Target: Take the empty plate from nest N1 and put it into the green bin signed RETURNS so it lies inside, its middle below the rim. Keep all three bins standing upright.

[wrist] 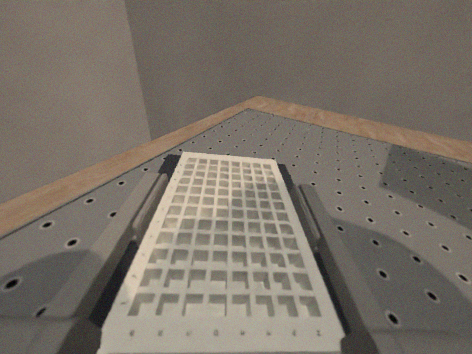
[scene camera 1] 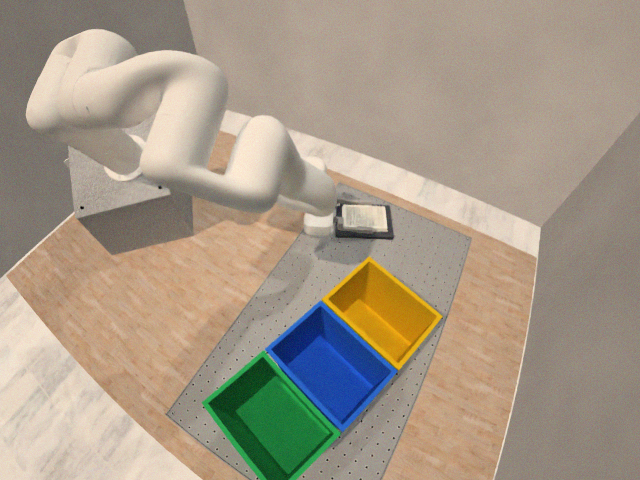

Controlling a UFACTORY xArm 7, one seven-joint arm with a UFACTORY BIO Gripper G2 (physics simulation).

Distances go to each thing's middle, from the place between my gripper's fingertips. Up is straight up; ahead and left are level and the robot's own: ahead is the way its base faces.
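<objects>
The dark nest (wrist: 109,294) sits 10 mm to the right of my hand, 20 mm behind it and 20 mm below it. The well plate (scene camera 1: 354,215) is likewise 20 mm behind my hand and 10 mm to the right of it. As for the yellow bin (scene camera 1: 393,320), I find it 160 mm ahead of my hand, 300 mm to the right of it and 70 mm above it, while the blue bin (scene camera 1: 340,374) is 140 mm ahead of my hand, 430 mm to the right of it and 70 mm above it. Going by their middles, the blue bin is the farthest from my hand of the things named here.
</objects>
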